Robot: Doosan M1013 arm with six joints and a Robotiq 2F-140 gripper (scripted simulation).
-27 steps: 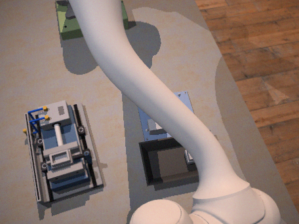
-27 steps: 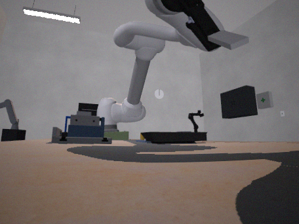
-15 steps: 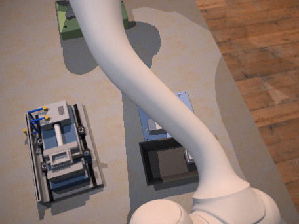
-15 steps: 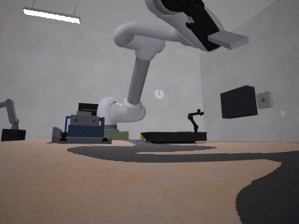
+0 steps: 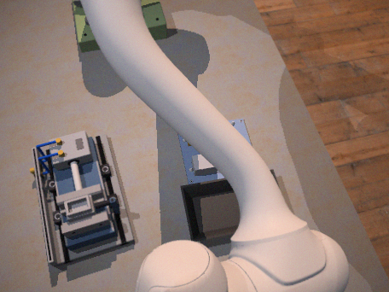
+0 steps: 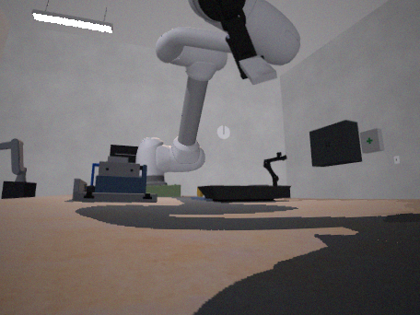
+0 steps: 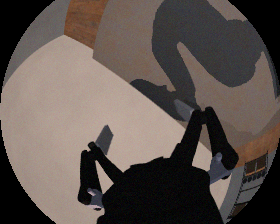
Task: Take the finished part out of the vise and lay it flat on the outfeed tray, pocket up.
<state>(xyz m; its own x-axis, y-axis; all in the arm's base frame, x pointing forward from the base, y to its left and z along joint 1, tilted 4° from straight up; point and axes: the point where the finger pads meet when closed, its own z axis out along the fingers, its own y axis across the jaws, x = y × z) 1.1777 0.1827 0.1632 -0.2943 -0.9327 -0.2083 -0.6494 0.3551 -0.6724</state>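
Right now my hand is 540 mm past the vise, 220 mm to the left of it and 160 mm above it. From my hand the other things lie so: orange block (700 mm behind, 70 mm to the left, 170 mm below); then grey block (610 mm behind, 80 mm to the left, 170 mm below); then blue fixture plate (660 mm behind, 120 mm to the left, 190 mm below).
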